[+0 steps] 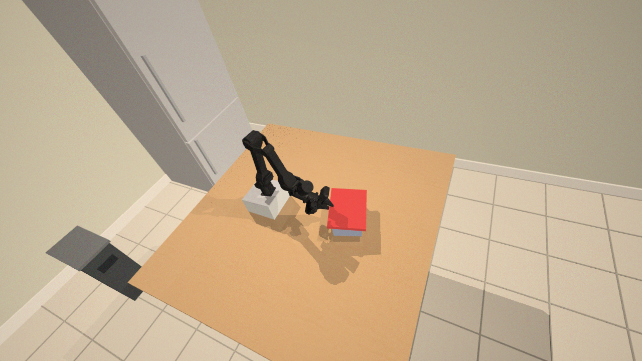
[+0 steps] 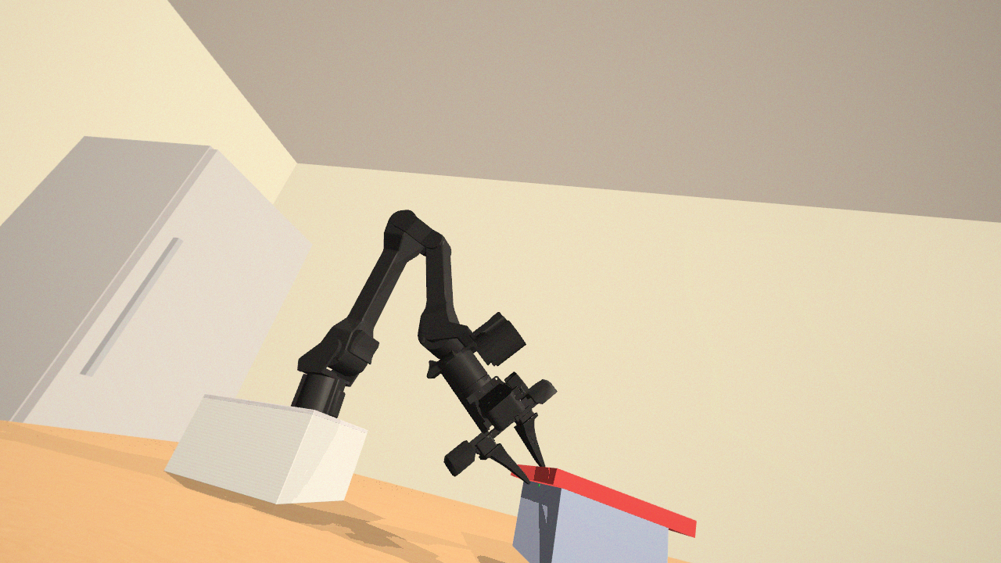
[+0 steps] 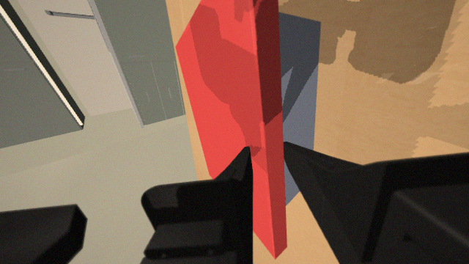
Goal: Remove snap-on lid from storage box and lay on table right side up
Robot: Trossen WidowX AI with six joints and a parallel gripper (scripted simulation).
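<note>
The red lid is 80 mm ahead of my gripper tip and 10 mm to the left of it. From my gripper tip the other things lie so: grey storage box: 70 mm ahead, 50 mm below, 10 mm to the left.
</note>
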